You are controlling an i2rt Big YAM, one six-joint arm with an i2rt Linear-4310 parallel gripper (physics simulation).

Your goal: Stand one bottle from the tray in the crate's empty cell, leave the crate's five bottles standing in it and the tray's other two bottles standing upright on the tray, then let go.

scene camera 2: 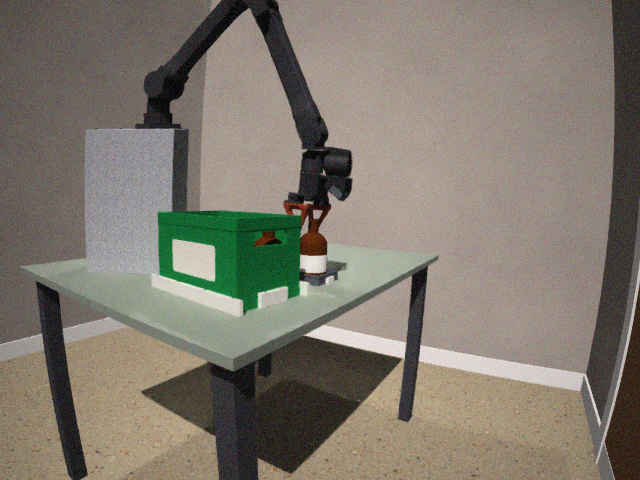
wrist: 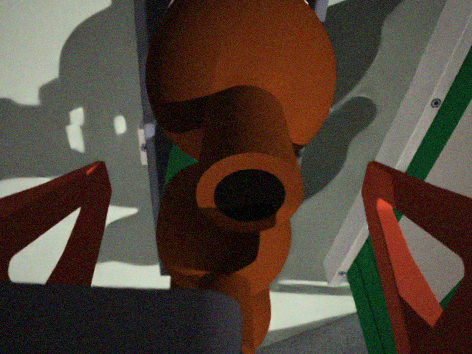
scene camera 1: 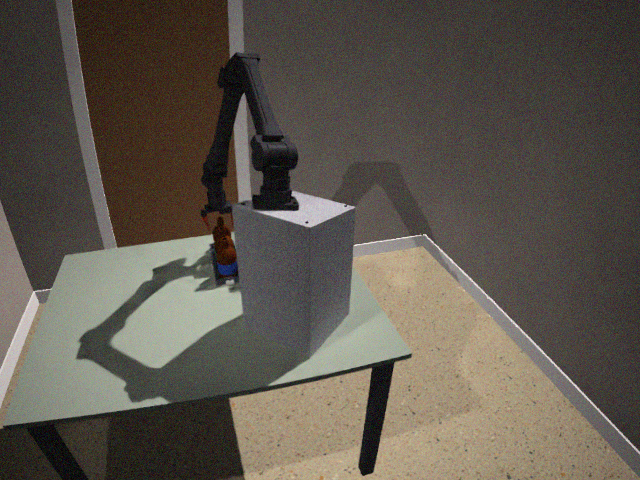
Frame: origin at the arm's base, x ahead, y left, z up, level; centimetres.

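Seen in the pictures: gripper, fingertip midpoint: [scene camera 2: 305,232] [wrist: 236,175]; arm's base, origin of the base link: [scene camera 2: 158,128] [scene camera 1: 274,205].
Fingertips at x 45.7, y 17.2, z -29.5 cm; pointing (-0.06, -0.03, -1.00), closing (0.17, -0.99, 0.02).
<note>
Offsets run from my fingertips to a thing's top centre. "spot": to the spot under its first point. Level surfaces: height alone.
A brown bottle with a white label {dx +2.3, dy +0.2, dz +3.7 cm} [scene camera 2: 313,245] [wrist: 250,60] stands upright on the dark tray {dx -6.6, dy -0.4, dz -9.8 cm} [scene camera 2: 316,279] [wrist: 155,210]. Two more brown bottles stand in line with it in the wrist view, the second {spot: dx -4.3, dy +0.9, dz -0.8 cm} [wrist: 200,235] and the third {spot: dx -12.5, dy -3.9, dz -2.0 cm} [wrist: 261,310] partly hidden. In scene camera 1 a blue-labelled bottle {spot: dx -17.8, dy -1.3, dz -0.8 cm} [scene camera 1: 225,253] shows on the tray. My gripper [scene camera 1: 220,225] [scene camera 2: 311,227] [wrist: 236,175] is open, its fingers on either side of the white-labelled bottle's neck, holding nothing. The green crate {dx -4.3, dy -23.0, dz +5.2 cm} [scene camera 2: 268,271] [wrist: 435,140] stands beside the tray; a bottle shoulder [scene camera 2: 267,239] shows through its handle hole. Its cells are hidden.
White strips [scene camera 2: 196,294] [wrist: 400,145] line the crate's base. The grey pedestal [scene camera 1: 289,279] [scene camera 2: 126,201] carries the arm and hides the crate in scene camera 1. All stand on the pale green table {dz -12.3 cm} [scene camera 1: 170,330] [scene camera 2: 186,320]. The crate wall lies near the right finger in the wrist view.
</note>
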